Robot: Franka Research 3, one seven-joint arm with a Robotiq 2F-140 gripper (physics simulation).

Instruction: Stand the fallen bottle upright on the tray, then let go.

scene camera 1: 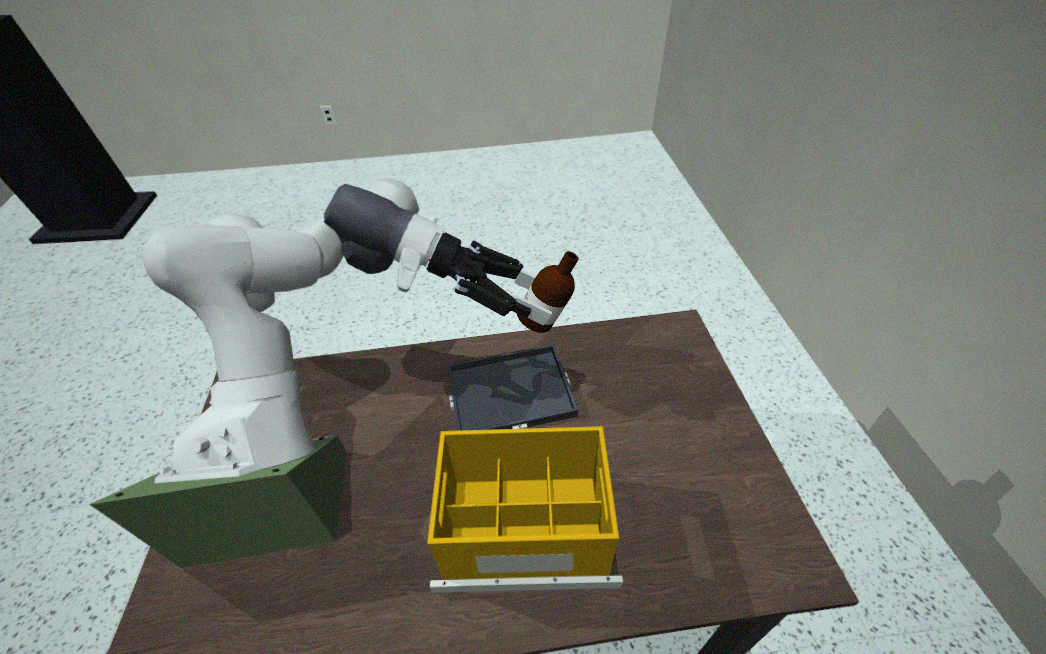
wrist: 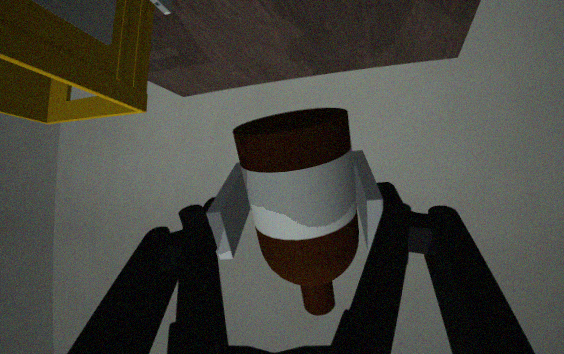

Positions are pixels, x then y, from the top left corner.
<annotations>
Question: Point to a brown bottle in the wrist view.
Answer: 297,167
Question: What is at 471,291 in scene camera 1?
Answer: My gripper.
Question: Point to a brown bottle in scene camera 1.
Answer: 552,288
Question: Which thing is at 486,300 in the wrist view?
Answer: My gripper.
</annotations>
